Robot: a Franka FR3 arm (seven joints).
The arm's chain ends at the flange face. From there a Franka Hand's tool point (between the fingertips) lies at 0.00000 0.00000 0.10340 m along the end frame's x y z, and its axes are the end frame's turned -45 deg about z.
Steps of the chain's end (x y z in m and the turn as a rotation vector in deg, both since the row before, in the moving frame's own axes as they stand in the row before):
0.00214 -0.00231 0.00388 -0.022 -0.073 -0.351
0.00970 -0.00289 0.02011 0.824 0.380 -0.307
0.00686 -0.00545 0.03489 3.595 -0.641 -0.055
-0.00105 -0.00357 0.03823 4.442 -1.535 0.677
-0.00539 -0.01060 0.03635 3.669 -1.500 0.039
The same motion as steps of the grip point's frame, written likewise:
0.00303 -0.00018 0.00388 0.036 -0.067 -0.351
0.01044 0.00424 0.02010 0.314 0.851 -0.307
0.01247 -0.00441 0.03468 2.995 2.089 -0.055
0.00553 -0.01086 0.03788 4.226 2.056 0.677
0.00645 -0.01790 0.03610 3.655 1.534 0.039

